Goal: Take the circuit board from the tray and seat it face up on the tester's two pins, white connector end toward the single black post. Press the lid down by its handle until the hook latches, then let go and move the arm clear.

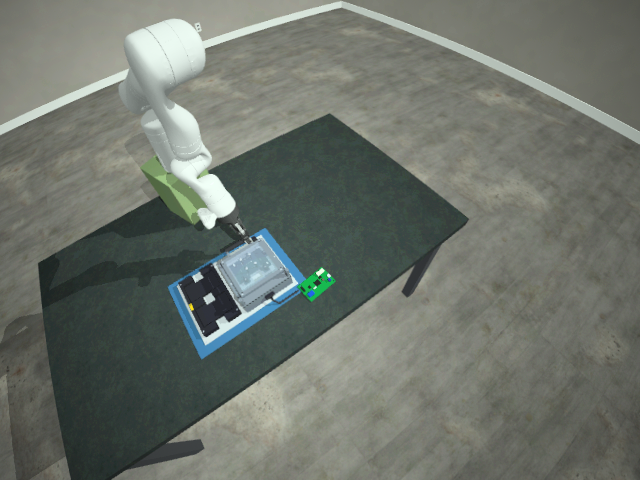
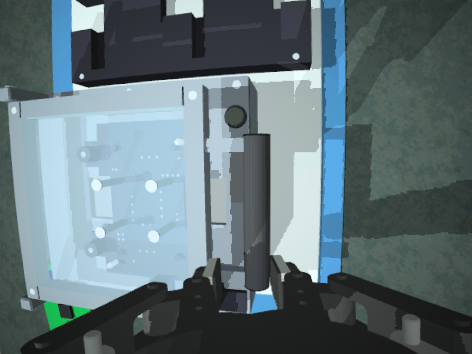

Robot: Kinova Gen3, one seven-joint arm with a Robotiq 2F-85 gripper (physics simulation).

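Frame: origin at the arm's base, x up, y back, z right, level; millimetres.
Where they show: gripper, fingertip midpoint: (image 1: 247,240) (image 2: 245,272).
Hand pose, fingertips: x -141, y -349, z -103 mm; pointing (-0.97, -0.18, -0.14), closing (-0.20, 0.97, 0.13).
Observation:
After its pixels a point has its place.
My gripper (image 1: 251,240) {x -141, y -349, z -103 mm} (image 2: 245,272) {x -141, y -349, z -103 mm} is open, with its fingers on either side of the near end of the dark cylindrical handle (image 1: 233,245) {x -133, y -349, z -54 mm} (image 2: 257,200) {x -133, y -345, z -56 mm}; a gap shows between the left finger and the handle. The clear lid (image 1: 253,268) {x -134, y -463, z -77 mm} (image 2: 196,175) {x -134, y -382, z -45 mm} lies over the grey tester (image 1: 253,301) {x -180, y -540, z -29 mm}. Through the lid, a pale rectangular outline with rows of dots shows, apparently the board; its face and connector end cannot be made out. The two pins and the hook cannot be told clearly. The black tray (image 1: 222,294) {x -212, y -448, z 52 mm} (image 2: 145,55) {x -212, y -466, z 49 mm} sits beside the tester.
A green board (image 1: 316,284) {x -225, y -575, z -233 mm} (image 2: 56,322) {x -228, y -590, z -261 mm} with white and blue parts lies on the table beyond the tester, beside a dark cable (image 1: 281,301) {x -222, y -568, z -106 mm}. A blue-edged mat (image 1: 204,352) {x -228, y -590, z 176 mm} (image 2: 332,175) {x -228, y -291, z -45 mm} lies under the tester and tray. A round dark knob (image 2: 235,116) {x -165, y -368, z -7 mm} stands near the handle's far end.

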